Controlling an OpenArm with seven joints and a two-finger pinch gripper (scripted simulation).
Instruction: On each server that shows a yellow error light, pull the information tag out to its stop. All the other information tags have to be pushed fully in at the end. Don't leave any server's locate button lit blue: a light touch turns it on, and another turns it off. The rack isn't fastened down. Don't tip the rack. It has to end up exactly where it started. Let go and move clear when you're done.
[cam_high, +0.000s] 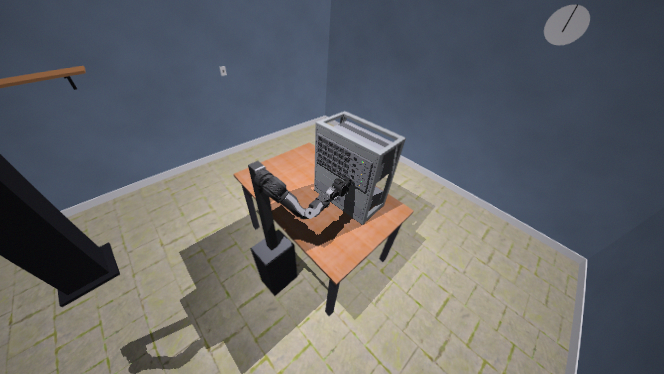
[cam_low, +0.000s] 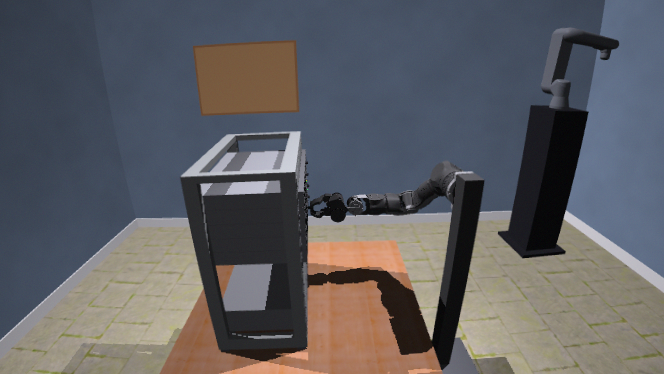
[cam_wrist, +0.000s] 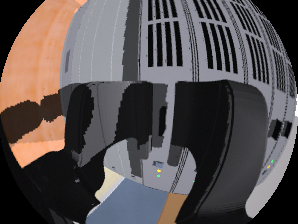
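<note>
My hand is 5 cm short of the information tag.
</note>
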